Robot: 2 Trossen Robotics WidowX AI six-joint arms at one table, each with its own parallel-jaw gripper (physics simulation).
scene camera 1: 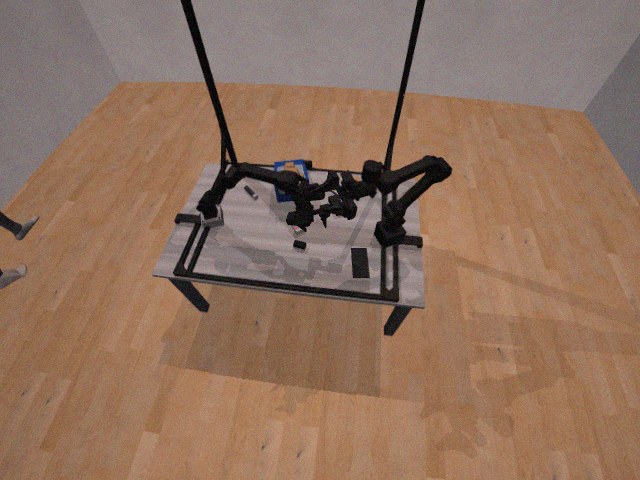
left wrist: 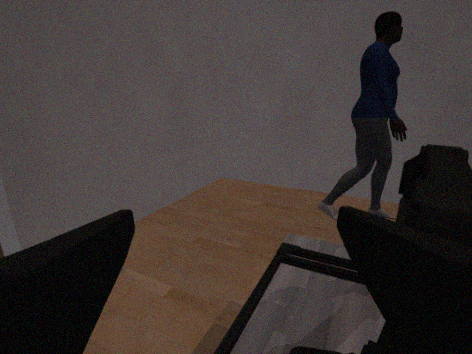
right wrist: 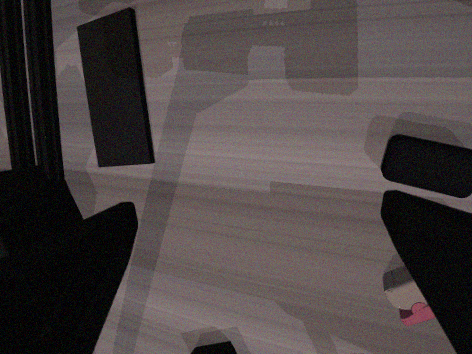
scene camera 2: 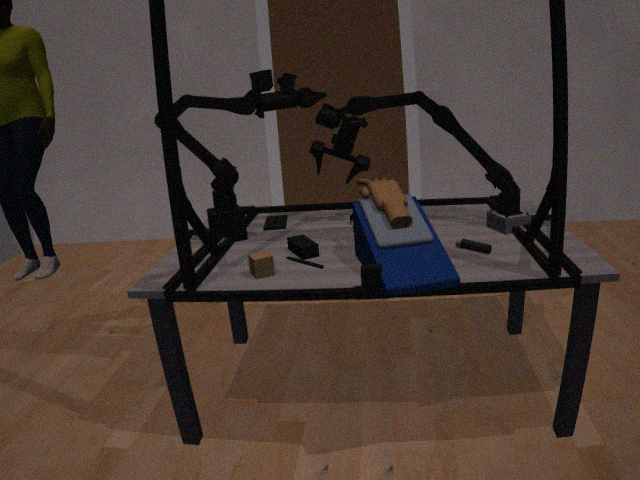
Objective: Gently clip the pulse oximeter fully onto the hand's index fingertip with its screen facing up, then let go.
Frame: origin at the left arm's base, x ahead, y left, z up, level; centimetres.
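Where they show: left gripper, fingertip midpoint: [scene camera 1: 318,200] [left wrist: 237,218] [scene camera 2: 320,94]; right gripper, fingertip midpoint: [scene camera 1: 315,229] [right wrist: 259,208] [scene camera 2: 332,179]; left arm's base, origin of the base link: [scene camera 1: 391,227] [scene camera 2: 225,209]; right arm's base, origin of the base link: [scene camera 1: 210,213] [scene camera 2: 508,212].
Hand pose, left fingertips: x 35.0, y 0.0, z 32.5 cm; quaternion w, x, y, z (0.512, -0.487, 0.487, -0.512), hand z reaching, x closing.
Note:
Each offset is from my left fingertips to the centre of the thing. "spot": to the spot under its first point.
A small white, pink and grey item @[dx +2.1, dy -19.9, dz -40.3 cm] [scene camera 1: 297,229] [right wrist: 405,295], likely the pulse oximeter, lies on the table; the right finger partly covers it in the right wrist view. The tan hand @[spot: dx -3.6, dy -46.2, dz -25.8 cm] [scene camera 1: 291,168] [scene camera 2: 388,198] rests palm down on the sloped blue support @[spot: dx -7.9, dy -63.5, dz -37.8 cm] [scene camera 2: 413,268], its fingers pointing away from scene camera 2. No oximeter shows on its fingers. My right gripper [scene camera 1: 314,226] [scene camera 2: 333,178] [right wrist: 259,208] is open and empty, pointing down high above the table. My left gripper [scene camera 2: 324,95] [left wrist: 237,218] is open and empty, held level higher up; its finger gap is side-on in scene camera 2.
A black rounded block @[dx +5.3, dy -11.3, dz -40.3 cm] [scene camera 1: 299,244] [right wrist: 427,165] lies near the oximeter. A dark slab @[dx -16.9, dy +6.8, dz -41.5 cm] [scene camera 1: 360,262] [scene camera 2: 275,222] [right wrist: 116,90], a black box @[dx -20.2, dy -27.2, dz -40.2 cm] [scene camera 2: 303,246], a pen @[dx -23.4, dy -35.1, dz -41.5 cm] [scene camera 2: 305,262], a tan cube @[dx -34.9, dy -36.6, dz -39.4 cm] [scene camera 2: 261,264] and a dark cylinder @[dx +18.4, dy -52.9, dz -40.6 cm] [scene camera 1: 250,192] [scene camera 2: 474,246] are on the table. The two forearms are close together.

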